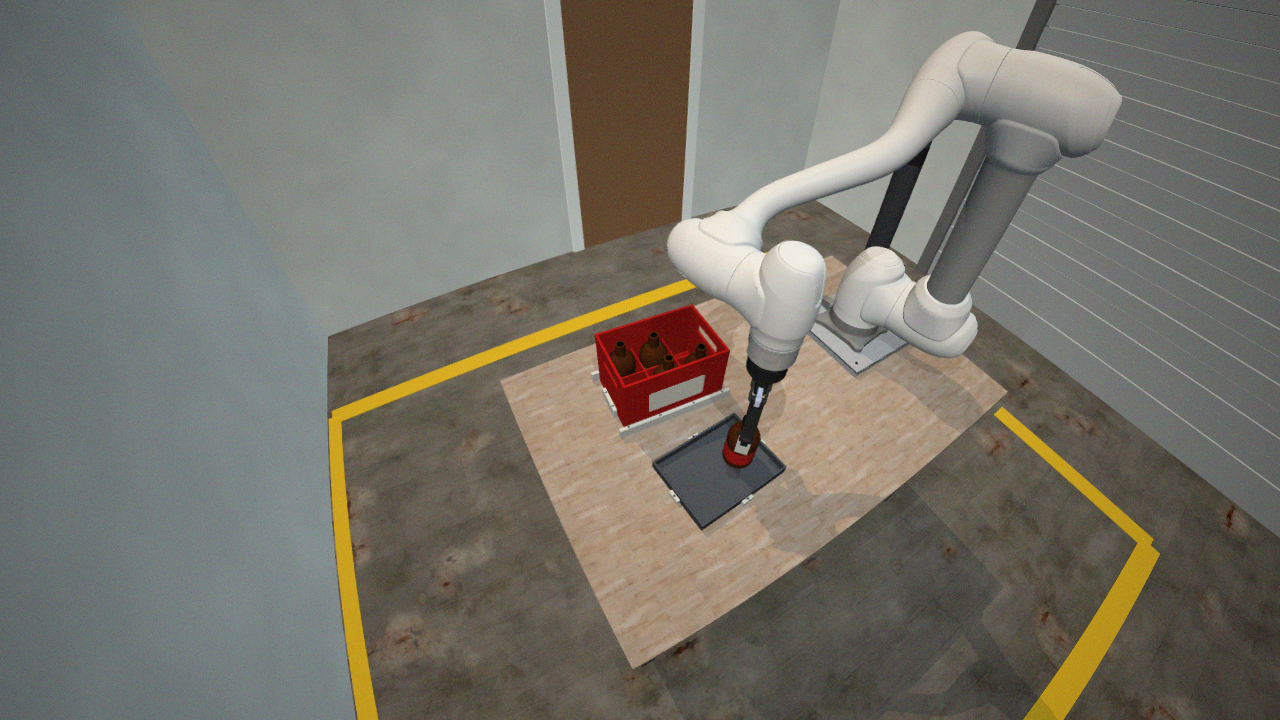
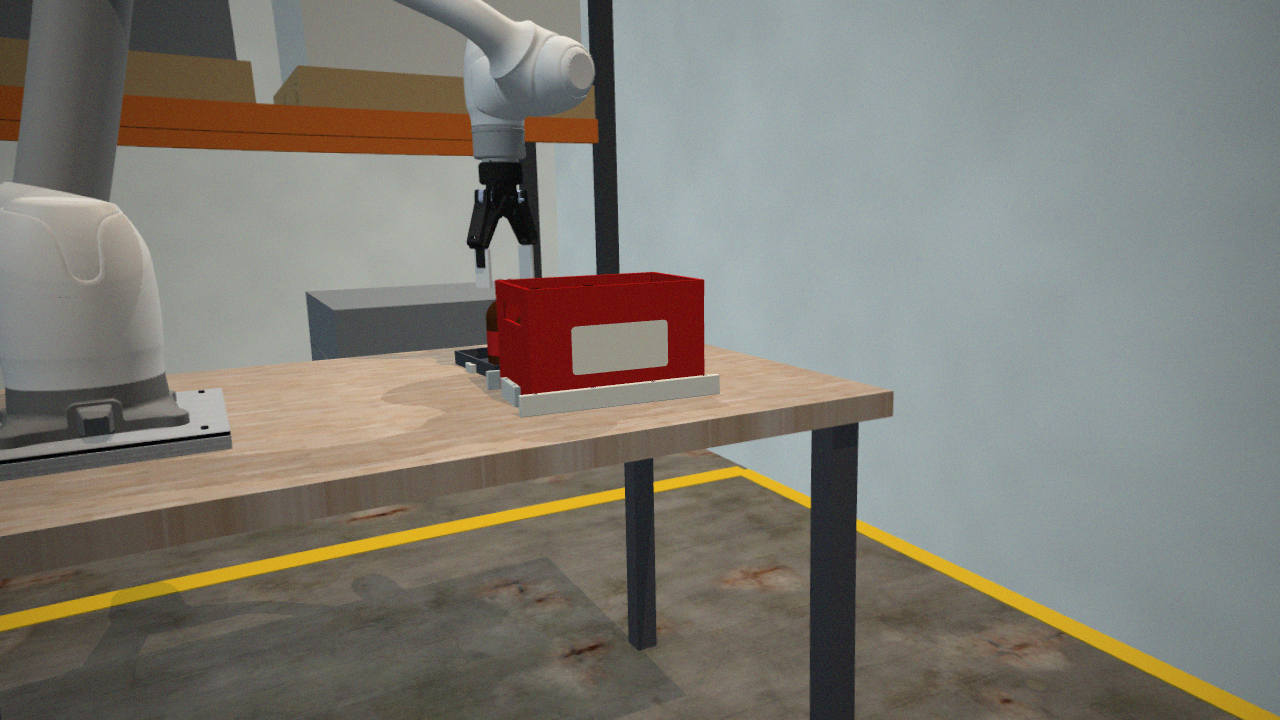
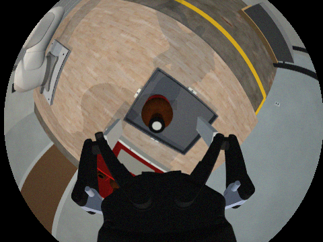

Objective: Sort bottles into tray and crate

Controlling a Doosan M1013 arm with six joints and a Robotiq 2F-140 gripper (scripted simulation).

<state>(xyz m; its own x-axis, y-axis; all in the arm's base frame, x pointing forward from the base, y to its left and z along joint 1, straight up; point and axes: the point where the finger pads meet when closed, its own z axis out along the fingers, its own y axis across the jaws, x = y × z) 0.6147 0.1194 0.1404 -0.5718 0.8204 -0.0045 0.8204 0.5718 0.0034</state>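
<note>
Now: the brown capped bottle 8 cm below my hand. Also, from my hand: dark grey tray (5 cm ahead, 15 cm below); crate (2 cm ahead, 28 cm to the right, 8 cm below).
</note>
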